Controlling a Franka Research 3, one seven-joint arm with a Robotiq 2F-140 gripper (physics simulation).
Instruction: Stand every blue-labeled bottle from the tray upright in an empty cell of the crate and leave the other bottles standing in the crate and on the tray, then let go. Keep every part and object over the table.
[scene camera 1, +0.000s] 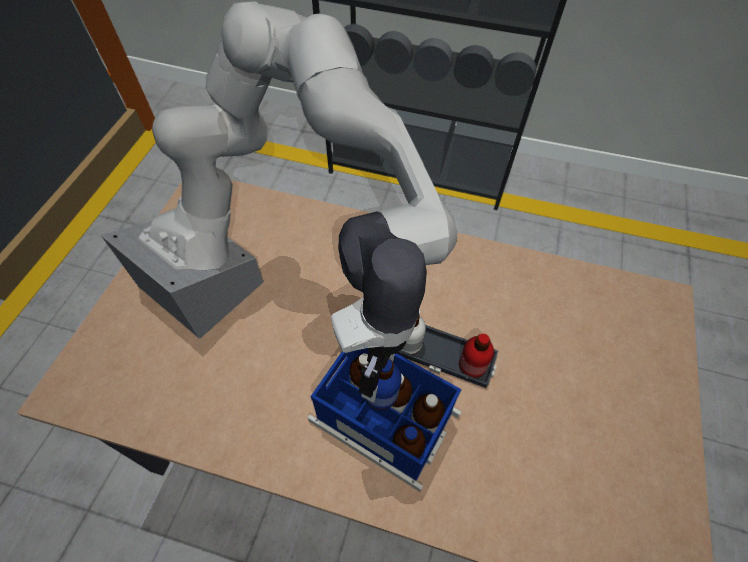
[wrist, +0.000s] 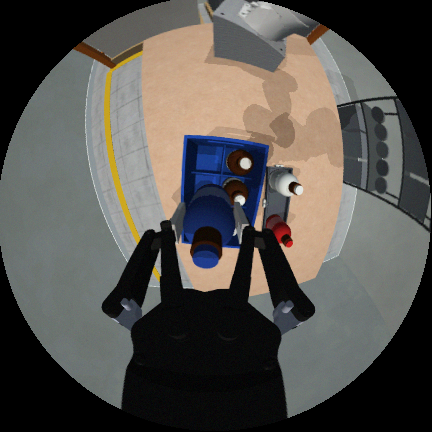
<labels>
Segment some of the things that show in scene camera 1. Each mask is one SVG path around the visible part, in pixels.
The gripper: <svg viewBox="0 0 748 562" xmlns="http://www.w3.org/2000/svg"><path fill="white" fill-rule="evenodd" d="M407 341L397 347L381 346L368 348L367 361L369 364L368 366L365 365L360 372L359 393L362 394L361 397L374 403L382 369L385 368L388 359L394 360L395 353L398 354Z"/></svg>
A red bottle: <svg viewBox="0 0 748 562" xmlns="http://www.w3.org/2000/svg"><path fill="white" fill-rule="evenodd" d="M487 334L474 336L465 343L459 359L459 368L463 374L474 378L479 378L485 374L494 356L494 347Z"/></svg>
</labels>
